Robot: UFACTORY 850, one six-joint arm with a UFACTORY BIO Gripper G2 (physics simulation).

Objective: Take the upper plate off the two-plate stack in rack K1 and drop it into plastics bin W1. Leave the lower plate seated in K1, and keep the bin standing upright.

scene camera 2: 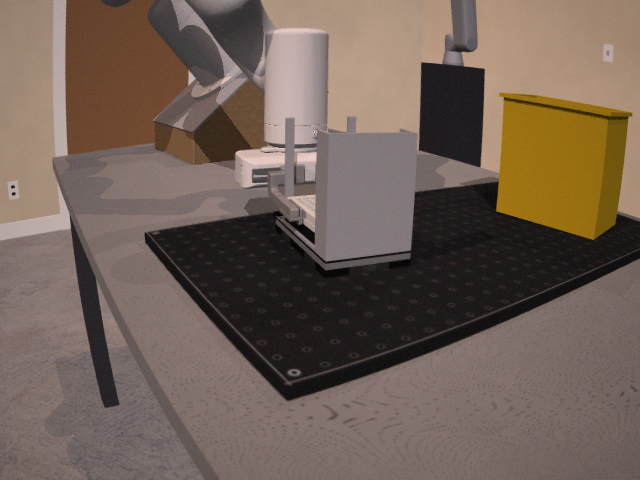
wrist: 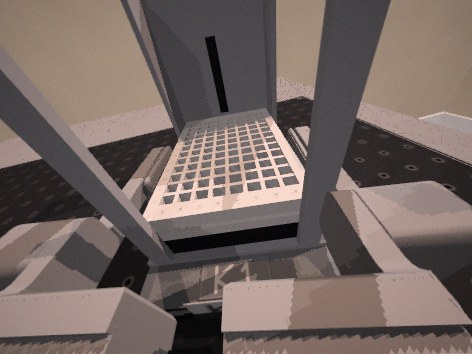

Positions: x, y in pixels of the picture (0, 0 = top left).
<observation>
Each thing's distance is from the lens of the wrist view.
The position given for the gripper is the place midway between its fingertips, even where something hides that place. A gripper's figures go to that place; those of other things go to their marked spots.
gripper (wrist: 229, 147): 0.13 m
pale plate (wrist: 234, 172): 0.10 m
</observation>
